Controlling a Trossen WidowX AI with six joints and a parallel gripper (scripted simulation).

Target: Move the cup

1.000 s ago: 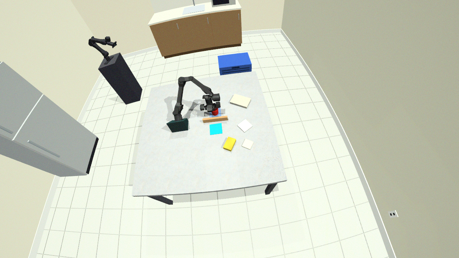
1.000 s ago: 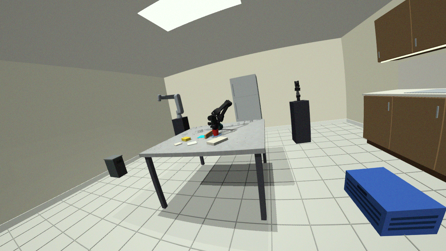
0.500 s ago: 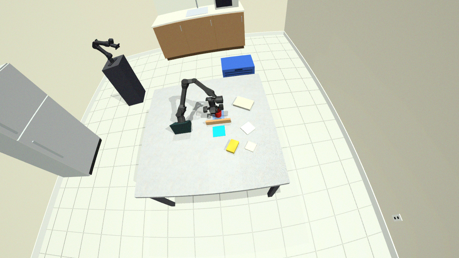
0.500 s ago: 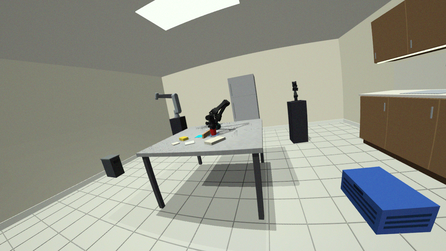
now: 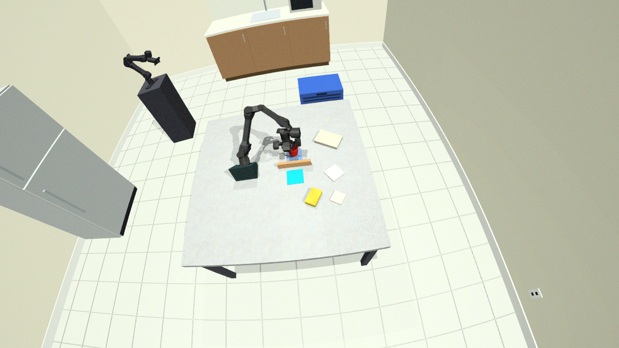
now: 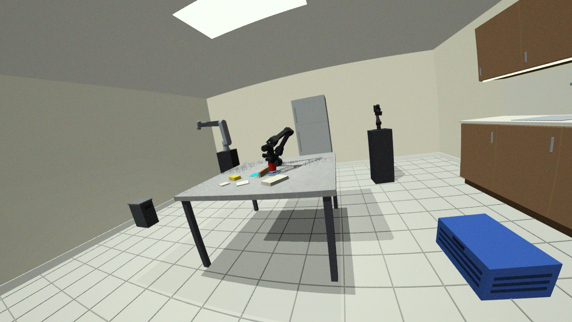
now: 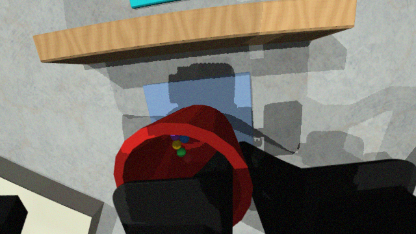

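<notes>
Now: the cyan pad 180 mm to the right of my gripper tip, 70 mm below it and 10 mm ahead of it. From my gripper tip the other things lie so: red cup: 30 mm ahead; pale blue pad: 70 mm below, 30 mm ahead; cream slab: 270 mm ahead, 210 mm to the right, 60 mm below.
</notes>
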